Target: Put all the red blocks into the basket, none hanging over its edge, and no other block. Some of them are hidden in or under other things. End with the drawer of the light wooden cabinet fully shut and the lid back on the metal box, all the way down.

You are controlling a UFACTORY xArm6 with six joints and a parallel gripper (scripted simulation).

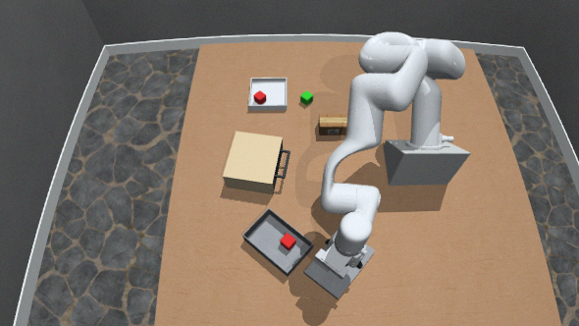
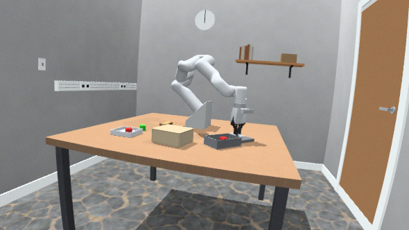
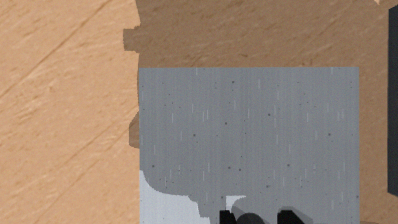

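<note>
My hand is 4 cm above the flat lid. From my hand the other things lie so: metal box: 19 cm ahead, 5 cm to the right, 3 cm below; then white basket: 27 cm ahead, 65 cm to the right, 4 cm below; then taped cardboard box: 2 cm ahead, 50 cm to the right, 2 cm below.
</note>
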